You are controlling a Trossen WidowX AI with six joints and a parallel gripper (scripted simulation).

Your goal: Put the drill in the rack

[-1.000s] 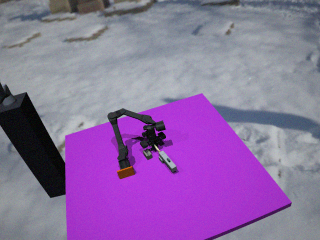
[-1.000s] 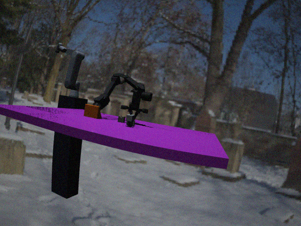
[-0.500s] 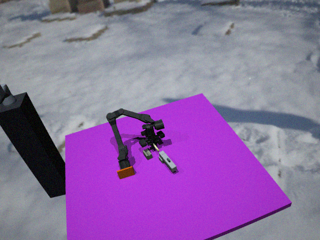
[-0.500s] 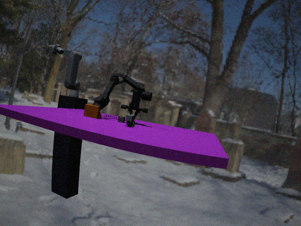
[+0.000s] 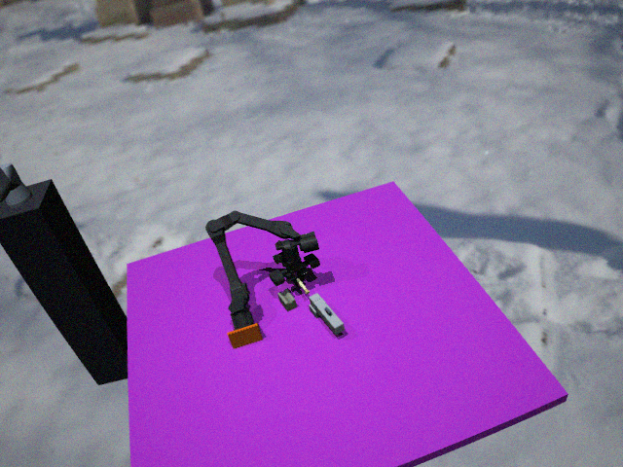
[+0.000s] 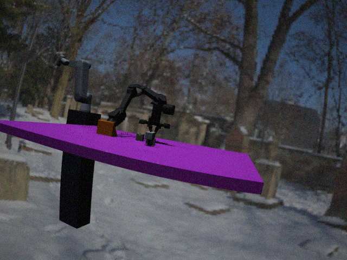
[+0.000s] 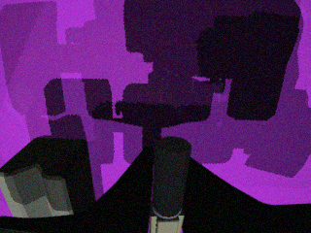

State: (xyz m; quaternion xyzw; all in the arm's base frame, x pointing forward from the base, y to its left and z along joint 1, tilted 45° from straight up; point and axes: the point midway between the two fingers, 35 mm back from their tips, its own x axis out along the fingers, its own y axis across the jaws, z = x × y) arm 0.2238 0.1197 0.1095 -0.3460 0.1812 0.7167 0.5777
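Now: gripper tip 40 mm to the left of the drill, 30 mm below it and 10 mm short of it. Round my gripper tip: grey housing (190 mm to the right, 70 mm ahead, 20 mm above); dark key (220 mm to the right, 70 mm ahead, 30 mm above).
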